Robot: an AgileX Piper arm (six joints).
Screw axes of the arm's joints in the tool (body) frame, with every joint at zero. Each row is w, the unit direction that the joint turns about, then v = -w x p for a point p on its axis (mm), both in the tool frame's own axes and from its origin. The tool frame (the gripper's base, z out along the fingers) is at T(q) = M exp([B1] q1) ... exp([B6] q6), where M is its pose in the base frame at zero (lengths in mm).
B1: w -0.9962 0 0.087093 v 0 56.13 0
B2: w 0 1 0 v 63.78 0 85.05
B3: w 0 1 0 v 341.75 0 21.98
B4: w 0 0 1 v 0 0 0
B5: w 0 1 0 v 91 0 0
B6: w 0 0 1 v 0 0 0
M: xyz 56.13 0 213.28 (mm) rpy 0 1.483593 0 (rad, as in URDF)
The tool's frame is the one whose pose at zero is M.
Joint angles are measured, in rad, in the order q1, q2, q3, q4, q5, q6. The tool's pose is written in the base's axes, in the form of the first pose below.
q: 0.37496 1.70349 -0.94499 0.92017 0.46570 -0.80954
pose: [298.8 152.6 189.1 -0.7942 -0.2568 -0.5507 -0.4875 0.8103 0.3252]
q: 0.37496 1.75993 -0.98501 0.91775 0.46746 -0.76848
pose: [309.7 156.9 180.1 -0.8214 -0.2293 -0.5222 -0.4511 0.8215 0.3487]
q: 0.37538 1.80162 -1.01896 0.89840 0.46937 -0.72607
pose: [318.2 160.0 173.6 -0.8385 -0.2141 -0.5010 -0.4262 0.8306 0.3584]
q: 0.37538 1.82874 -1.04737 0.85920 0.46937 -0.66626
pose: [324.8 161.5 170.1 -0.8521 -0.1989 -0.4842 -0.4011 0.8424 0.3598]
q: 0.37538 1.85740 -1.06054 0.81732 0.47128 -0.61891
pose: [328.1 161.7 162.0 -0.8670 -0.1994 -0.4567 -0.3827 0.8534 0.3540]
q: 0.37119 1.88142 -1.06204 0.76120 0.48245 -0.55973
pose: [328.5 159.1 152.2 -0.8876 -0.2023 -0.4138 -0.3590 0.8668 0.3461]
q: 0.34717 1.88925 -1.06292 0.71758 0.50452 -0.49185
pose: [330.3 150.3 148.3 -0.9127 -0.1690 -0.3721 -0.3072 0.8842 0.3520]
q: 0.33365 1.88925 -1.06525 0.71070 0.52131 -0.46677
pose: [331.4 146.1 148.4 -0.9240 -0.1465 -0.3533 -0.2798 0.8888 0.3630]
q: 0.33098 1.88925 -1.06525 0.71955 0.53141 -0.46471
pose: [330.9 145.9 148.5 -0.9288 -0.1385 -0.3436 -0.2706 0.8872 0.3737]
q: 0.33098 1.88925 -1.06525 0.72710 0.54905 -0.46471
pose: [329.5 146.6 148.5 -0.9340 -0.1390 -0.3291 -0.2673 0.8830 0.3857]
